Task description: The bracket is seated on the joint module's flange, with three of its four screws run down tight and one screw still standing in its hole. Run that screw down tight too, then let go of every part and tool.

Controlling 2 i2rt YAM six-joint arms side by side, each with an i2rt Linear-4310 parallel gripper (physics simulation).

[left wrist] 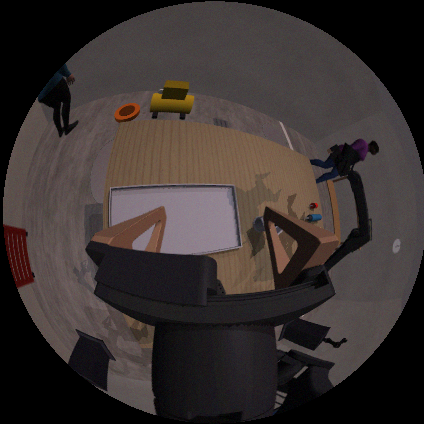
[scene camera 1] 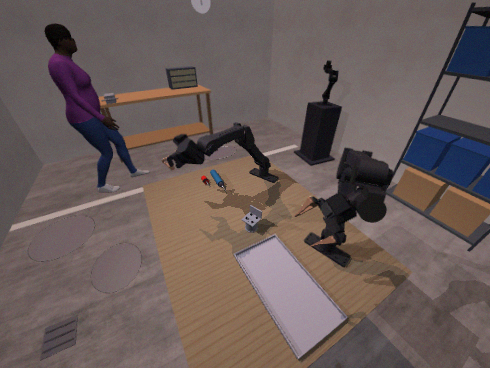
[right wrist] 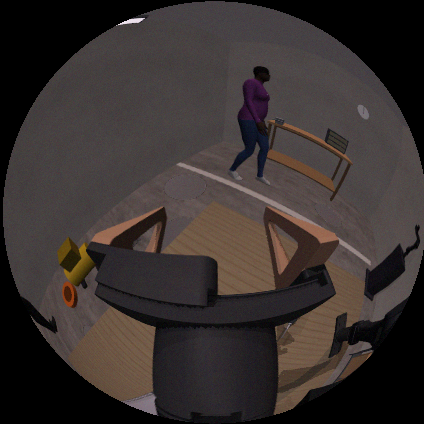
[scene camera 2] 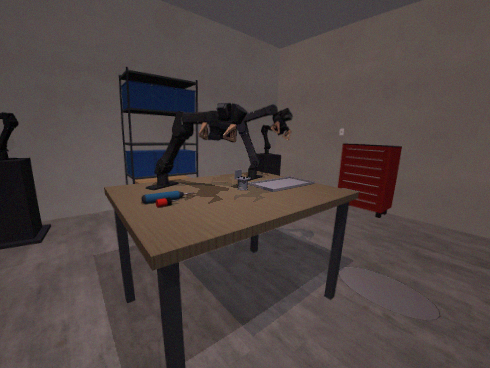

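Pixels of known places: left gripper, fingertip midpoint: (left wrist: 214, 211) (scene camera 1: 302, 230) (scene camera 2: 283, 136); right gripper, fingertip midpoint: (left wrist: 336, 156) (scene camera 1: 169, 156) (right wrist: 214, 211) (scene camera 2: 211, 135); left arm's base at its link origin: (scene camera 1: 326, 249) (scene camera 2: 252, 178); right arm's base at its link origin: (scene camera 1: 263, 175) (right wrist: 338, 335) (scene camera 2: 163, 186).
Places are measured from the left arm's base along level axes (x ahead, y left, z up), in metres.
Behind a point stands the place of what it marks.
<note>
The grey bracket (scene camera 1: 254, 214) @(x 0.114, y -0.338, z 0.071 m) (scene camera 2: 238, 174) @(x 0.111, y -0.337, z 0.083 m) sits on the joint module (scene camera 1: 251, 228) @(x 0.161, y -0.314, z 0.027 m) (scene camera 2: 243, 185) @(x 0.160, y -0.353, z 0.028 m) (left wrist: 259, 223) @(x 0.149, y -0.306, z 0.038 m), which stands upright on the table. Dark screw heads show on the bracket; which one stands higher is too small to tell. In the left wrist view a finger partly hides the bracket. A blue-handled tool (scene camera 1: 216, 177) @(x 0.011, y -0.758, z 0.038 m) (scene camera 2: 162, 196) @(x 0.013, y -0.785, z 0.028 m) (left wrist: 314, 218) @(x 0.001, y -0.736, z 0.039 m) and a shorter red-handled tool (scene camera 1: 204, 179) @(x 0.074, y -0.803, z 0.032 m) (scene camera 2: 162, 202) @(x 0.075, y -0.830, z 0.023 m) (left wrist: 313, 205) @(x 0.066, y -0.788, z 0.029 m) lie side by side. My left gripper (scene camera 1: 304, 230) @(x 0.247, y -0.036, z 0.309 m) (scene camera 2: 283, 135) @(x 0.247, y -0.036, z 0.309 m) (left wrist: 214, 211) @(x 0.247, y -0.036, z 0.309 m) is open, empty and above the table. My right gripper (scene camera 1: 167, 163) @(x 0.282, y -0.757, z 0.299 m) (scene camera 2: 216, 139) @(x 0.282, y -0.757, z 0.299 m) (right wrist: 214, 211) @(x 0.282, y -0.757, z 0.299 m) is open, empty and raised beyond the tools.
A shallow tray (scene camera 1: 292, 295) @(x 0.280, y 0.003, z 0.004 m) (scene camera 2: 282, 184) @(x 0.276, y -0.071, z 0.004 m) (left wrist: 190, 210) @(x 0.276, y -0.100, z 0.004 m) lies beside the joint module on the wooden table (scene camera 1: 185, 260) @(x 0.474, y -0.411, z 0.000 m) (scene camera 2: 225, 215) @(x 0.336, y -0.736, z 0.000 m). A person in purple (scene camera 1: 72, 85) (right wrist: 255, 100) stands past the table's far end. A shelf rack (scene camera 1: 426, 102) stands behind the left arm.
</note>
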